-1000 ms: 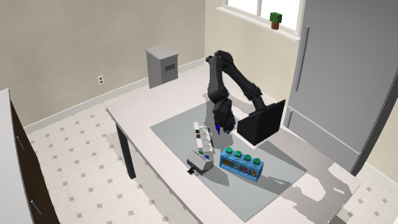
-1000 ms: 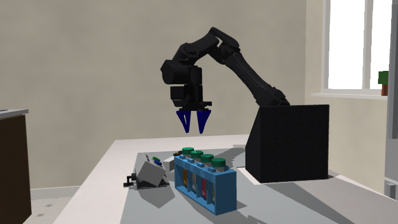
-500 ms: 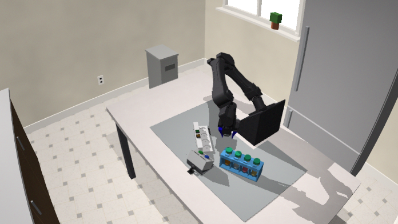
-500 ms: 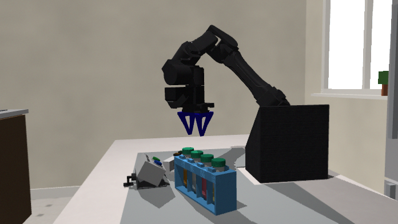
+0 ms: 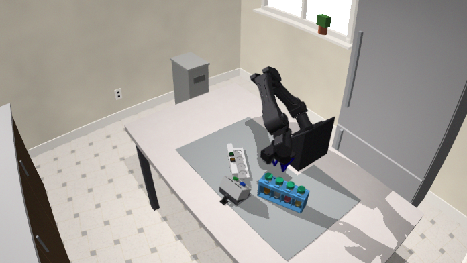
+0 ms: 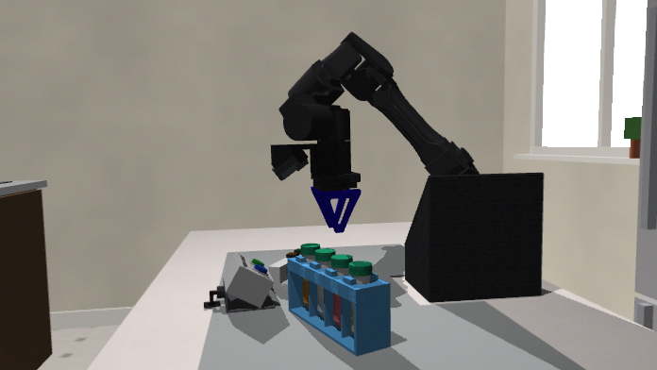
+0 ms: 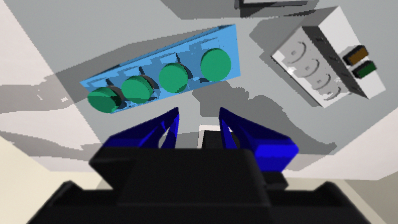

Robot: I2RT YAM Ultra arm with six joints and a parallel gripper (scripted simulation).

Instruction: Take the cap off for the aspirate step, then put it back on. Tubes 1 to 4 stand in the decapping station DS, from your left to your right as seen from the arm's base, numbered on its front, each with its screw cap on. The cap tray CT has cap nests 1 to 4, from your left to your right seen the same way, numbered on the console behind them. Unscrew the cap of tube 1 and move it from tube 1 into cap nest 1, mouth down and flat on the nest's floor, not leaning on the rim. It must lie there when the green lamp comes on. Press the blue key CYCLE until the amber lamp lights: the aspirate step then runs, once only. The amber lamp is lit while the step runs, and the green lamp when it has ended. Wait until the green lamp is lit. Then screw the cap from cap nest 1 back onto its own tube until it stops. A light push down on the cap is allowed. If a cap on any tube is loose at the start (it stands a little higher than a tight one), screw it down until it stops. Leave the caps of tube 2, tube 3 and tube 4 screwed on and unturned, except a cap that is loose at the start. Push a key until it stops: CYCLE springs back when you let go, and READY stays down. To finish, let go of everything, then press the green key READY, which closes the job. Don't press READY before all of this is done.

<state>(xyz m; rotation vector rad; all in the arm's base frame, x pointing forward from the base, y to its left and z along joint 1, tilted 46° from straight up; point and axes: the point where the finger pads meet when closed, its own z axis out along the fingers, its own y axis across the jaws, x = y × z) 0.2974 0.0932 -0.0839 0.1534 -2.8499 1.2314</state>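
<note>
My hand is 130 mm to the right of the green cap, 40 mm above it and 20 mm past it. The rest, counted from my hand: blue key (130 mm ahead, 90 mm below, 80 mm to the right); then green key (140 mm ahead, 120 mm to the right, 90 mm below); then grey key box (150 mm ahead, 100 mm to the right, 100 mm below).
</note>
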